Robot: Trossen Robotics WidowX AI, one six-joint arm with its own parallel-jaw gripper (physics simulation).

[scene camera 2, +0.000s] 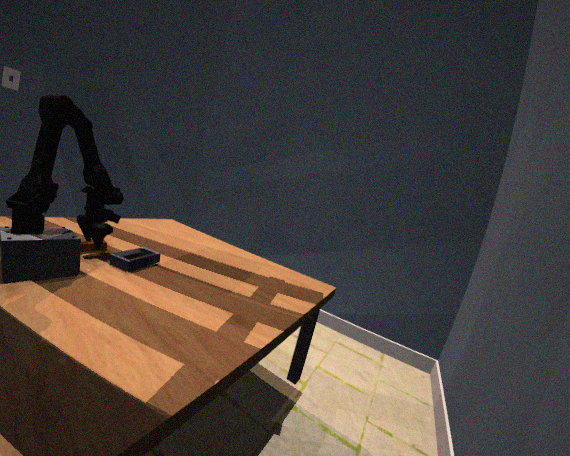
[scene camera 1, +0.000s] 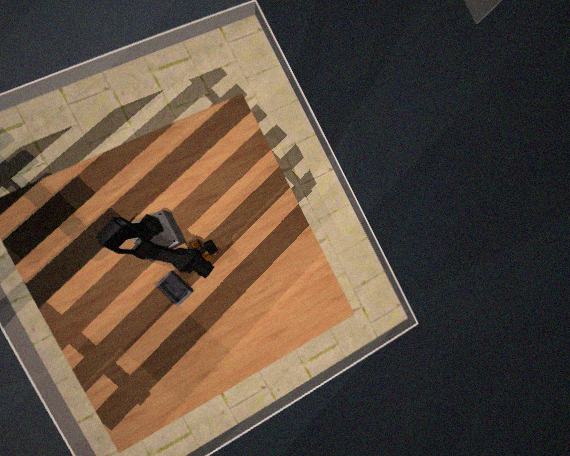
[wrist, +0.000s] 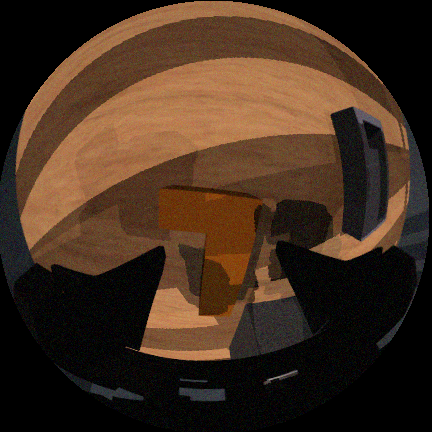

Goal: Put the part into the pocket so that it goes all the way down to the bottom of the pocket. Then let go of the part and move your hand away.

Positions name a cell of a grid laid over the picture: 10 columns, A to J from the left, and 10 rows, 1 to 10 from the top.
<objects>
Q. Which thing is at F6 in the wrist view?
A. An orange L-shaped part.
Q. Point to a dark block with pocket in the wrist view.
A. At I4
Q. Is my gripper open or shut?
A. Open.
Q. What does my gripper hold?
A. Nothing.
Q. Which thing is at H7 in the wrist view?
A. My gripper.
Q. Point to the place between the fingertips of my gripper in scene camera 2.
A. B6
</objects>
